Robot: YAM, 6 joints.
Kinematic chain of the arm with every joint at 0, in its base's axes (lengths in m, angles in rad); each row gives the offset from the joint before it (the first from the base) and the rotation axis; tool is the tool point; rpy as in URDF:
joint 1: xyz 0 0 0.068 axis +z
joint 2: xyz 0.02 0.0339 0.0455 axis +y
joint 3: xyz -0.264 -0.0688 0 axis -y
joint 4: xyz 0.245 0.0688 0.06 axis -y
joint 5: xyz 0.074 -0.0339 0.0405 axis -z
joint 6: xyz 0.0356 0 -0.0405 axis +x
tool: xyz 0 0 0 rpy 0 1.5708 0
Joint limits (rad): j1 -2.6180..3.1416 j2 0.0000..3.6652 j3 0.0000..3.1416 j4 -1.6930..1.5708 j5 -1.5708..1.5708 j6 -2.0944..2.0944
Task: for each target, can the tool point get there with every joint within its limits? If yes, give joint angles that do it. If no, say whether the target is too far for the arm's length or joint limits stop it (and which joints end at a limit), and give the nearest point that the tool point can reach.
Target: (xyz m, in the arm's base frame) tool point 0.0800 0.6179 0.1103
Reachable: yes | joints 1.3950 3.0698 2.6449 0.6846 -0.9656 -0.6423
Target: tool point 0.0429 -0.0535 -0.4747
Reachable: no: joint limits stop it (at a limit: joint 2) | nearest point 0.0724 -0.0903 -0.3551 | short by 0.129 m
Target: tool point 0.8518 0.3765 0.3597
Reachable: no: too far | nearest point 0.5709 0.2523 0.2767 | short by 0.318 m
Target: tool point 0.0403 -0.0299 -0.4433
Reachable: no: joint limits stop it (at a limit: joint 2) | nearest point 0.0767 -0.0569 -0.3463 | short by 0.107 m
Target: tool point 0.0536 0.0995 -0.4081
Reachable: no: joint limits stop it (at a limit: joint 2) | nearest point 0.0615 0.1142 -0.3602 | short by 0.051 m
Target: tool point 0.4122 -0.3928 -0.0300
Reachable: yes | joints -0.7290 3.0231 2.0209 0.9967 0.5440 1.4786
